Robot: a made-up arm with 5 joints.
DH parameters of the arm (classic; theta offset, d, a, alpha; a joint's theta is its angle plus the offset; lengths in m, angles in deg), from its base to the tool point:
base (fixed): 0 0 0.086 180
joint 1: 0 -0.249 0.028 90
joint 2: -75.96 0 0.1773 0
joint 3: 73.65 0 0.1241 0
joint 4: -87.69 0.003 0 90
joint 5: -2.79 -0.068 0 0
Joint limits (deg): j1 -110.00..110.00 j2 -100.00..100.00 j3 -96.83..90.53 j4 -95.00..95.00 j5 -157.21..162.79
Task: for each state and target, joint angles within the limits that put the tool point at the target. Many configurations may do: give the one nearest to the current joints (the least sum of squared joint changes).
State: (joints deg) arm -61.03 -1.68 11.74 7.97 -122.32
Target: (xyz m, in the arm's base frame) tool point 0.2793 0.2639 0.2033
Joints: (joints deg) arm -53.25 48.03 -4.79 1.02 -122.32
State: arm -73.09 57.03 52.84 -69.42 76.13
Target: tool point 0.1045 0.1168 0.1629
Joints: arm -79.55 54.63 84.77 -62.99 76.13
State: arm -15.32 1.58 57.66 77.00 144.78
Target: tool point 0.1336 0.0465 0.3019
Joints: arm -41.75 -17.75 57.83 95.00 144.78
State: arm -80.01 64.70 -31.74 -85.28 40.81
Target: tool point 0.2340 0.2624 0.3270
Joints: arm -60.01 37.32 7.97 -95.00 40.81
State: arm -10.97 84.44 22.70 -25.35 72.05
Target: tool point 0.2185 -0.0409 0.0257
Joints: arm 18.39 90.42 28.14 -23.37 72.05
